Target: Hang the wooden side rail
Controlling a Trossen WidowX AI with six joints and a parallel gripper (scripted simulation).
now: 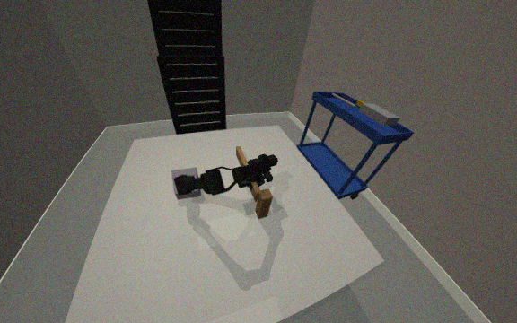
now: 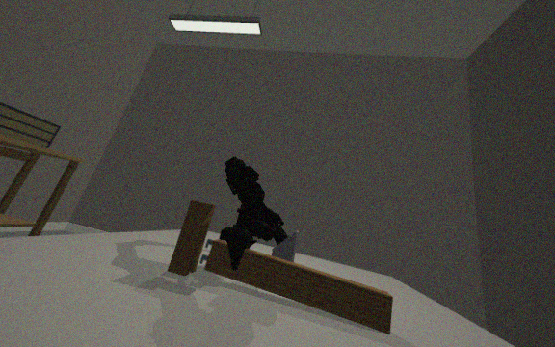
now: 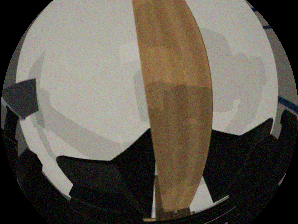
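Now: the headboard post 1 cm behind my gripper tip, 14 cm to the right of it and 4 cm above it.
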